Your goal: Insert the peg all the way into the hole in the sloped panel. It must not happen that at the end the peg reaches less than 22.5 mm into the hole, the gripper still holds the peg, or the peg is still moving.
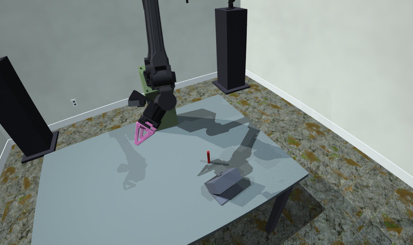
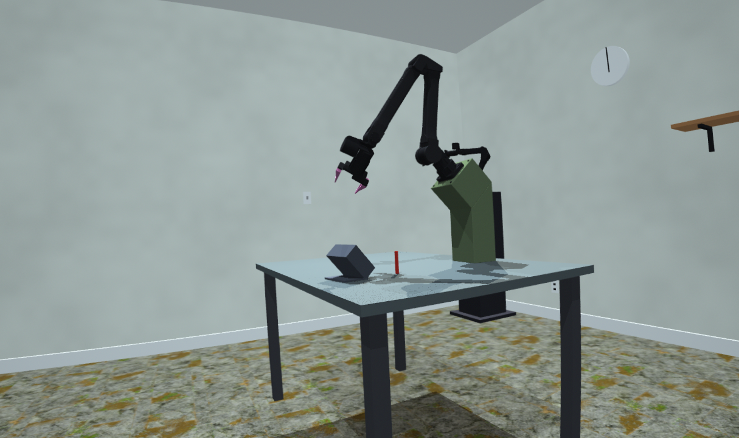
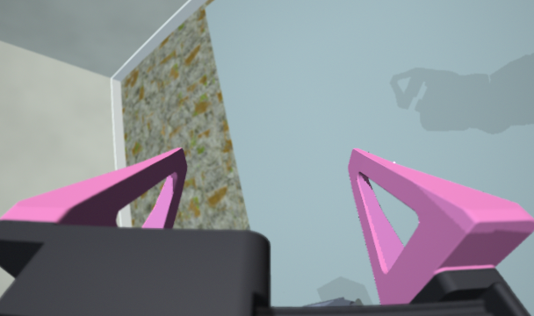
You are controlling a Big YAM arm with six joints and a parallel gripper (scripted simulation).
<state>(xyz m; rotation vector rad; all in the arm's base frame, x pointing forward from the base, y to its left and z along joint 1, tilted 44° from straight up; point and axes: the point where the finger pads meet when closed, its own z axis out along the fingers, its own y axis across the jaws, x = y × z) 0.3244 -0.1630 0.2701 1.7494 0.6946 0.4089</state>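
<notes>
My gripper is now 31 cm above the red peg, 29 cm to the right of it and 7 cm past it. Round my hand: thin dark base plate 35 cm below, 28 cm to the left, 13 cm ahead.
</notes>
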